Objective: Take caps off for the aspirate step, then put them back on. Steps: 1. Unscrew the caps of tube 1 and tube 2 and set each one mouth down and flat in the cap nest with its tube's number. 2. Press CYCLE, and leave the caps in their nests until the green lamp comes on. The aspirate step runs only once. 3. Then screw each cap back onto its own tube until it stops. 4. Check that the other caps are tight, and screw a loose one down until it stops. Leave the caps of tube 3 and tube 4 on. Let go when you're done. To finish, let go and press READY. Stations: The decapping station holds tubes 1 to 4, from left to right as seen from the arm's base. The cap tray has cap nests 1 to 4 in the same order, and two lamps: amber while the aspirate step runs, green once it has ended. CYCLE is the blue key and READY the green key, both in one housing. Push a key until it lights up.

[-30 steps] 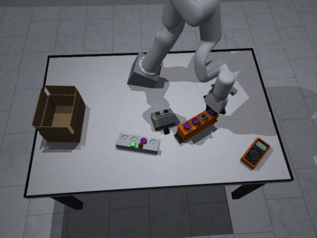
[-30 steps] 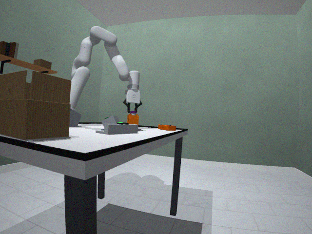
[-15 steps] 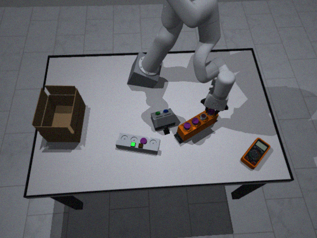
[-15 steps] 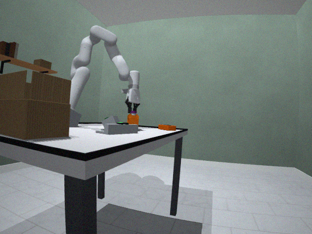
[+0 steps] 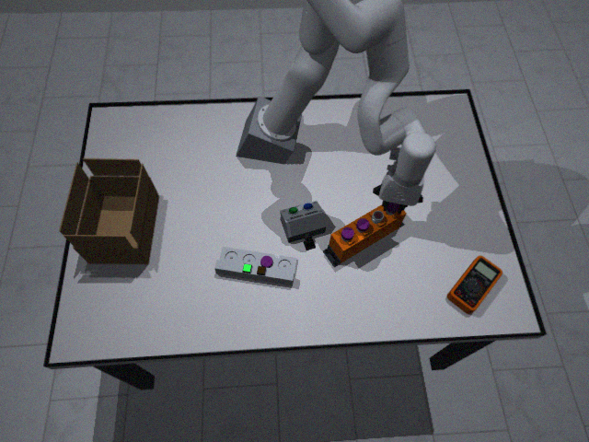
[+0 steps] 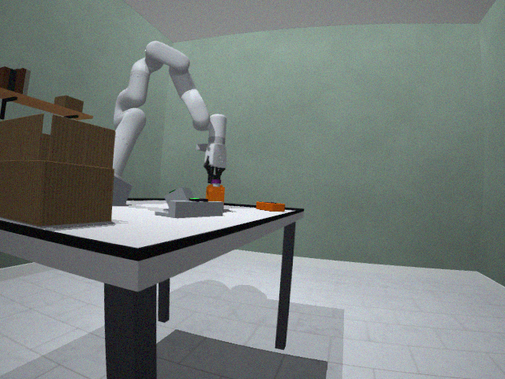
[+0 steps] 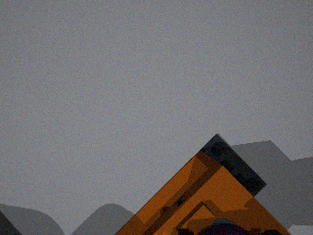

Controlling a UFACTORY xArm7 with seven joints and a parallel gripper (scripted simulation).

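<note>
The tube 1 lies 1 cm below my hand. Also, from my hand: blue key 2 cm behind, 24 cm to the right, 6 cm below; green key 28 cm to the right, 6 cm below; grey key housing 1 cm ahead, 26 cm to the right, 8 cm below.
</note>
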